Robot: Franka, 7 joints.
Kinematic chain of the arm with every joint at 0, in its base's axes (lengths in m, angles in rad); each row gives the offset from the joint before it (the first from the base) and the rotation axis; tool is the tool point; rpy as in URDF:
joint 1: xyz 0 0 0.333 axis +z
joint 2: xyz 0 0 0 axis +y
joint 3: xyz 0 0 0.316 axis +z
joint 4: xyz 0.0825 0 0 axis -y
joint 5: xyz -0.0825 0 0.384 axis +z
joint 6: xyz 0 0 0 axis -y
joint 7: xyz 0.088 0 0 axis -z
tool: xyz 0 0 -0.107 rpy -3.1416 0 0
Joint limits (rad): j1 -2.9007..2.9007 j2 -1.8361..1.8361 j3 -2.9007..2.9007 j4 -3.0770..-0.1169 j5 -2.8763..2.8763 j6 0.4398..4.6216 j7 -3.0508..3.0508
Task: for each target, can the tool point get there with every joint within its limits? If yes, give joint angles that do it. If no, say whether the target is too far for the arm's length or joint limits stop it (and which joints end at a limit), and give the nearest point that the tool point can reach.
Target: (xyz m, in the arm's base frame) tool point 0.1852 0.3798 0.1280
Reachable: yes | joints 0.6100 0.4433 0.3078 -2.4853 -1.4164 2.9716 -0.6046
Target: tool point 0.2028 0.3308 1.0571
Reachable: yes | joints 0.0923 0.3216 1.6656 -0.8793 0.1812 3.4543 -0.5086
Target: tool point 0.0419 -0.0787 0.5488
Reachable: yes | joints -0.8978 -1.3443 -0.4407 -2.7086 0.6472 0.8245 -2.3087
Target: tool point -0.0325 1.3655 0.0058
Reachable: no: too far | nearest point -0.0199 0.8341 0.1331 | short by 0.547 m
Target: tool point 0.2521 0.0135 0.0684
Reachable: yes | joints 1.2068 1.1229 -0.5915 -2.3562 -0.2687 1.2819 -1.8059
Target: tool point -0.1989 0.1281 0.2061
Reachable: yes | joints -2.1252 1.4278 -1.0848 -2.4952 0.0000 0.8640 -0.1779
